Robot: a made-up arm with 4 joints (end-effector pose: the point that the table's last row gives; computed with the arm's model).
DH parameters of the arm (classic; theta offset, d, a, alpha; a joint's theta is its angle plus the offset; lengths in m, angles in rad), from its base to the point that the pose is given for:
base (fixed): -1.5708 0.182 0 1.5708
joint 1: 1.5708 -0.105 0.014 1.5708
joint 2: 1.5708 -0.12 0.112 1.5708
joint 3: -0.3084 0 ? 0
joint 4: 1.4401 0 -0.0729 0
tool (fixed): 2.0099 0.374 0 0
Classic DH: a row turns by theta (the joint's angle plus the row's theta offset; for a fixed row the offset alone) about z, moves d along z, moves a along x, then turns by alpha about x.
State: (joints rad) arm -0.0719 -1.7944 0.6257 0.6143
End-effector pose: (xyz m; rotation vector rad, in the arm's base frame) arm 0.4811 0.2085 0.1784 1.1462 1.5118 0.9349
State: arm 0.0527 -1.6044 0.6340 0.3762
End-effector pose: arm 0.4801 0.2211 0.2108 0.7636 1.4681 0.7359
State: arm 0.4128 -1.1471 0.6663 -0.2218
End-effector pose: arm 0.4454 0.2825 0.2427 -0.1080 1.1811 0.1546
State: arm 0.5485 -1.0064 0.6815 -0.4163
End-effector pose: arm 0.4269 0.3073 0.2341 -0.3657 1.0341 -0.0378
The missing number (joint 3, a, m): -0.1186
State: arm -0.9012 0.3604 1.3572 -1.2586
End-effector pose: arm -0.0536 -0.0966 0.6302 0.8727 -0.3787 -0.0713
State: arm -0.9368 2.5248 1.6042 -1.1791
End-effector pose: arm -0.0471 0.4531 0.2299 -0.1173 -2.2217 -0.9387
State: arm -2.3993 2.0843 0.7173 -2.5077
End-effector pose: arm -0.2475 -0.0076 0.3549 -1.2942 -0.4109 1.5531
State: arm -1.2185 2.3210 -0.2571 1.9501
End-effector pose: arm -0.1133 0.3092 0.1527 -0.9513 -1.5453 -0.2372
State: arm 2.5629 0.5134 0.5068 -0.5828
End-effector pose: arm -0.0437 0.0235 -0.2321 -2.4702 -0.2878 0.6223
